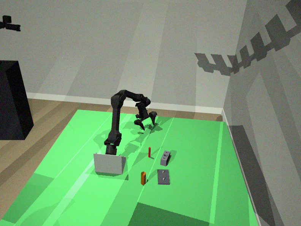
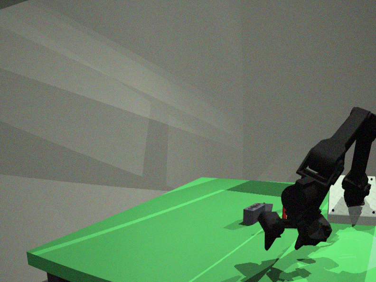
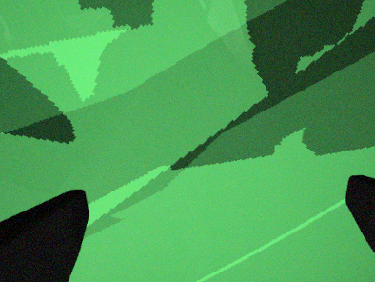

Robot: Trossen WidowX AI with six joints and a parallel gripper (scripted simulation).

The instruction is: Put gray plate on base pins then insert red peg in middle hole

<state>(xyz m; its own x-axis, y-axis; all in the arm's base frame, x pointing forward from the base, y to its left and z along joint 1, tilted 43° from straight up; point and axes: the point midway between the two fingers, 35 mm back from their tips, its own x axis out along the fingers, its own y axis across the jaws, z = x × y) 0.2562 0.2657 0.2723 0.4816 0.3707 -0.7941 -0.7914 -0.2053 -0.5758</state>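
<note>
Right now the gray plate is 340 mm to the right of my gripper tip and 90 mm ahead of it. Also, from my gripper tip: gray base (490 mm to the right, 60 mm ahead, 30 mm below); orange cylinder (530 mm to the right, 60 mm behind); red peg (300 mm to the right, 10 mm behind).
</note>
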